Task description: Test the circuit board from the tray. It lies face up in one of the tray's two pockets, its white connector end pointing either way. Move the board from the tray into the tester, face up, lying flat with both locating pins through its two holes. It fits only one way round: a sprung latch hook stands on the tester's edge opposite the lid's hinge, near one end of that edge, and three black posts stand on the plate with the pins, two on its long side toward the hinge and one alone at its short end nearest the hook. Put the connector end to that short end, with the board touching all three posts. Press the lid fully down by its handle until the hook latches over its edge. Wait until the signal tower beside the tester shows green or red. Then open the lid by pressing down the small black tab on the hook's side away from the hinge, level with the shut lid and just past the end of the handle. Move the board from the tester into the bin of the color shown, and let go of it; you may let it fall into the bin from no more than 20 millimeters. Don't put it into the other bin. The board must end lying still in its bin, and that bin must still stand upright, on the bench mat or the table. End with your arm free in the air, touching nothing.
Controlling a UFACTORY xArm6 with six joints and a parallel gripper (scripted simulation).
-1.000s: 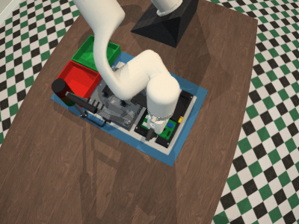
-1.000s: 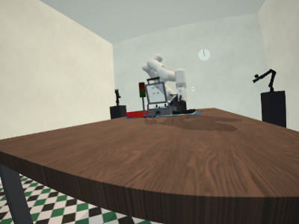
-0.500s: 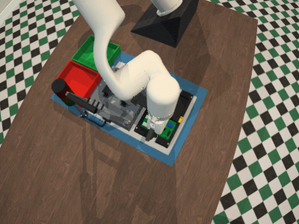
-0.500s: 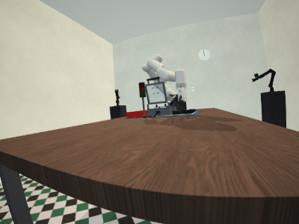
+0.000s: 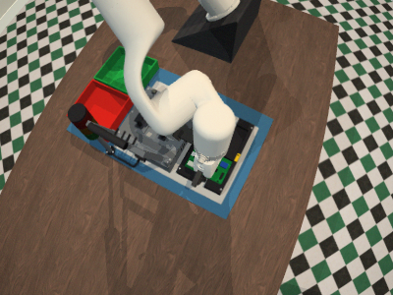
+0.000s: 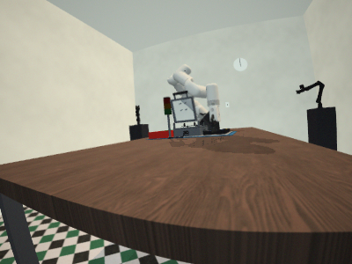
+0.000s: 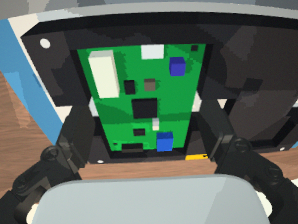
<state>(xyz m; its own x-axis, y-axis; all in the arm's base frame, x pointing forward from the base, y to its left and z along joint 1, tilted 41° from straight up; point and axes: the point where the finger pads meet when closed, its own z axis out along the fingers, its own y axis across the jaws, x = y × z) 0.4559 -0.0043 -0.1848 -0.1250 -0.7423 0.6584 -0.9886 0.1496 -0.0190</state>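
The green circuit board is 1 cm below my hand. The rest, counted from my hand: black nest: 5 cm behind, 16 cm to the right, 5 cm above; then clear lid: 6 cm ahead, 18 cm to the right, 16 cm above; then latch hook: 12 cm behind, 10 cm to the right, 6 cm above.
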